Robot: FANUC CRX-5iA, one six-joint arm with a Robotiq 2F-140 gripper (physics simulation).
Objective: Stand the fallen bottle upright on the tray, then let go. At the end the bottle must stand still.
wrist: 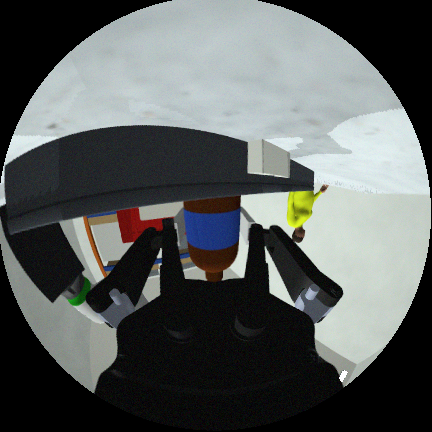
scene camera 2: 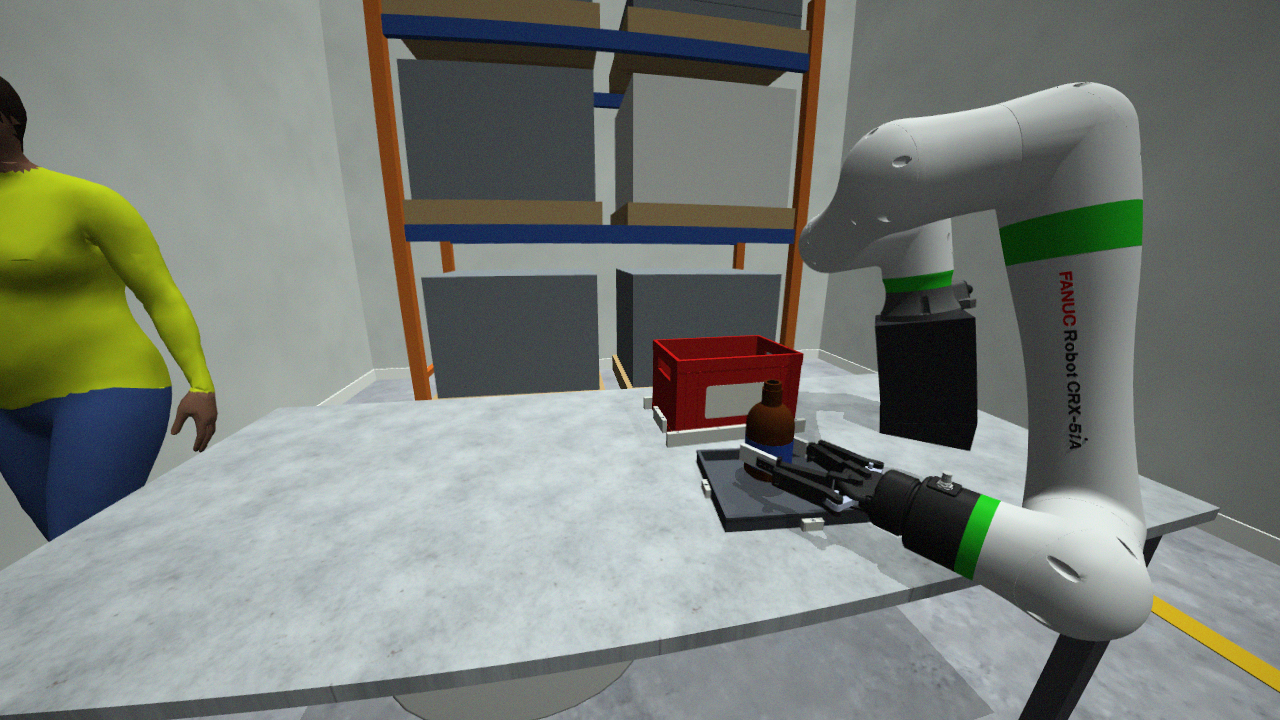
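Seen in the pictures: gripper, fingertip midpoint: (scene camera 2: 757,443); arm's base, link origin: (wrist: 62,272) (scene camera 2: 919,315).
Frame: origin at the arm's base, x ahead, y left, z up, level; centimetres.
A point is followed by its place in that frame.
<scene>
The brown bottle with a blue label (scene camera 2: 769,420) {x 48.0, y 13.7, z -11.4 cm} (wrist: 212,260) {x 44.6, y 14.7, z -13.5 cm} stands upright, neck up, over the left part of the dark tray (scene camera 2: 760,522) {x 52.4, y 19.6, z -23.7 cm} (wrist: 125,160). In the wrist view the tray's wall hides the bottle's base, so contact with the tray floor cannot be seen. My gripper (scene camera 2: 780,450) {x 46.5, y 9.3, z -17.6 cm} (wrist: 211,214) {x 46.5, y 9.3, z -17.6 cm} reaches in level from the right, low over the tray. It is shut on the bottle, with one finger on each side at the blue label.
A red crate (scene camera 2: 684,394) {x 51.8, y -7.6, z -14.5 cm} (wrist: 129,227) {x 29.2, y -5.2, z -11.6 cm} stands close behind the tray. Small pale blocks line the tray's edges. A black block (scene camera 2: 926,380) {x 4.8, y 7.5, z -11.8 cm} is at the back right. A person in yellow (scene camera 2: 71,286) (wrist: 300,207) is beyond the table's left side. A tall shelf rack (scene camera 2: 391,179) stands behind.
</scene>
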